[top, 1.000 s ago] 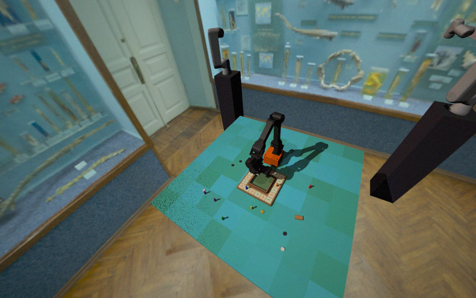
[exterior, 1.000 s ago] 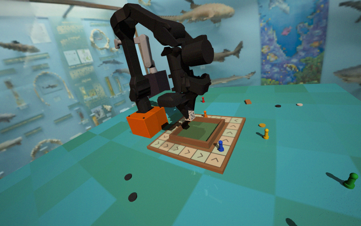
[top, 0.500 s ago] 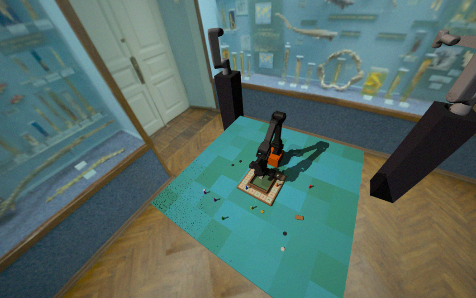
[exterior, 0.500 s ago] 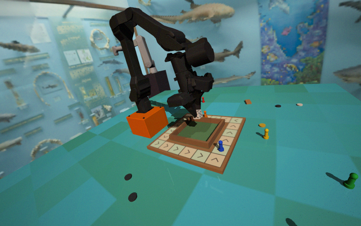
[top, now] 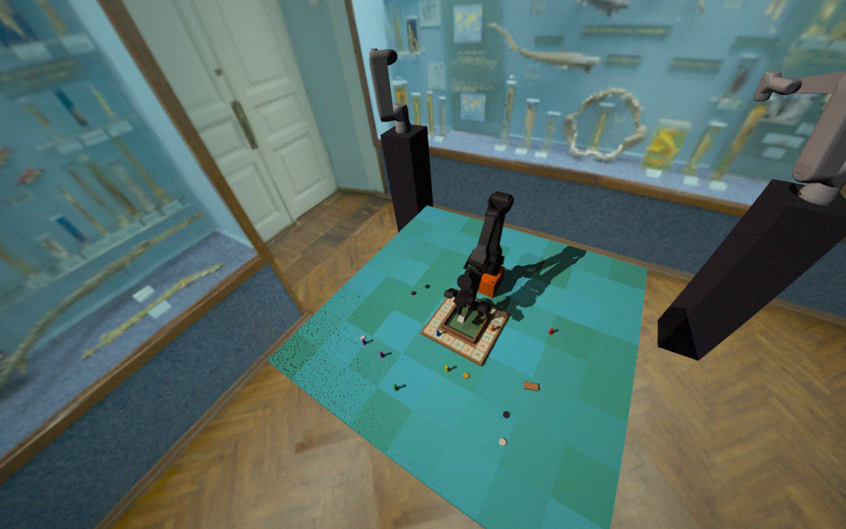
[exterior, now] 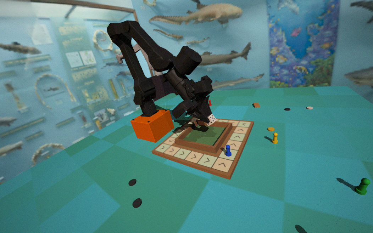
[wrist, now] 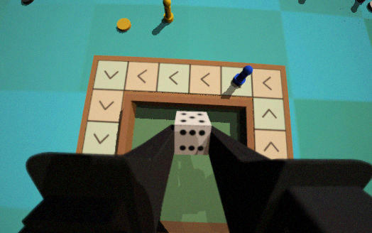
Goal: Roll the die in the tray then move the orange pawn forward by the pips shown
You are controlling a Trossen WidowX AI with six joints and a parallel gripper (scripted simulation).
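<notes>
My gripper tip is now 5 cm past the orange pawn, 12 cm to the right of it and 5 cm above it. Round my gripper tip: white die: right at my gripper tip; yellow pawn: 19 cm ahead, 3 cm to the left, 6 cm below; blue pawn: 7 cm ahead, 7 cm to the right, 5 cm below.
</notes>
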